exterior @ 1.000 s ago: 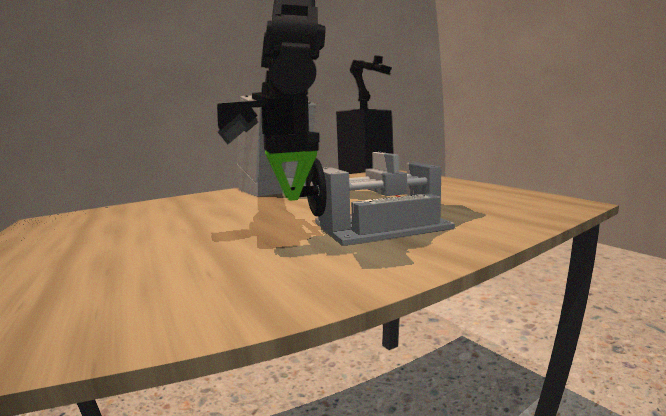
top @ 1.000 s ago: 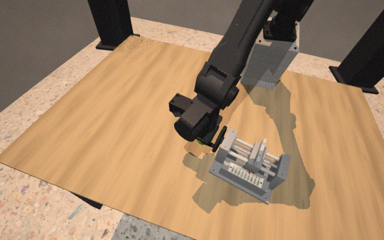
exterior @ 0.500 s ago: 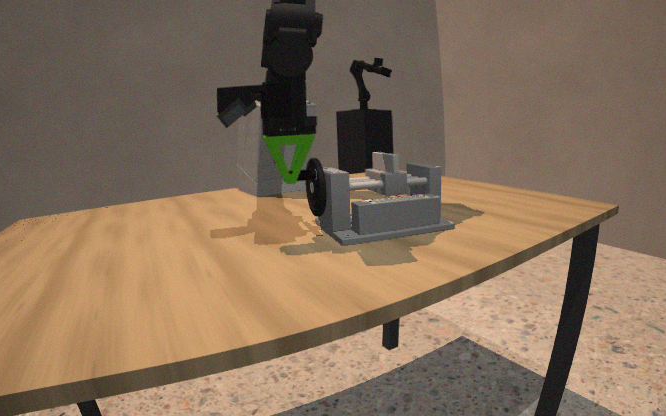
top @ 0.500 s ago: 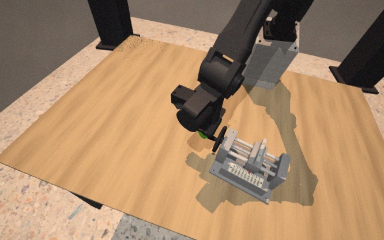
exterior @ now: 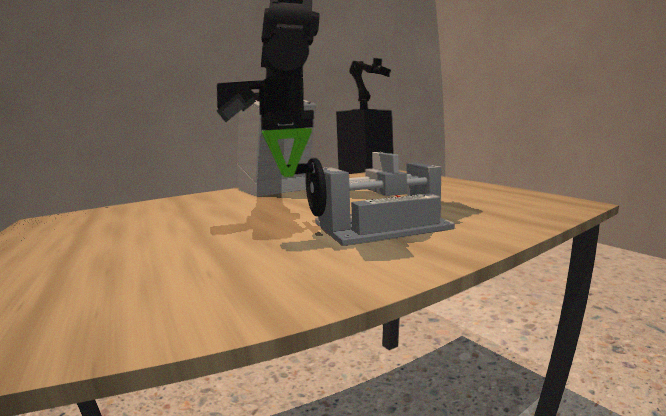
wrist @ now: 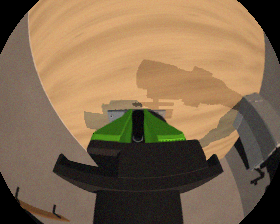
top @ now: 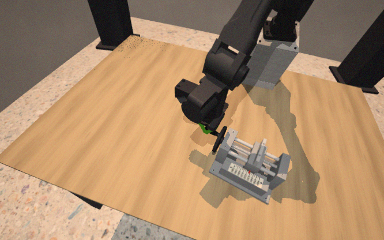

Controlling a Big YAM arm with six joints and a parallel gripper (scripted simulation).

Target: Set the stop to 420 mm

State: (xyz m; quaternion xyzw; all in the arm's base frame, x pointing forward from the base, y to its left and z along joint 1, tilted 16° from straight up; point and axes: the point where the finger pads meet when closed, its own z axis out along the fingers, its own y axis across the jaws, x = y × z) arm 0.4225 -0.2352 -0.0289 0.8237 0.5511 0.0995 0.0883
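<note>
Right now my hand is 1 cm short of the black handwheel, 3 cm to the right of it and 1 cm above it. Round my hand: sliding stop block: 7 cm ahead, 16 cm to the left, 2 cm below.
</note>
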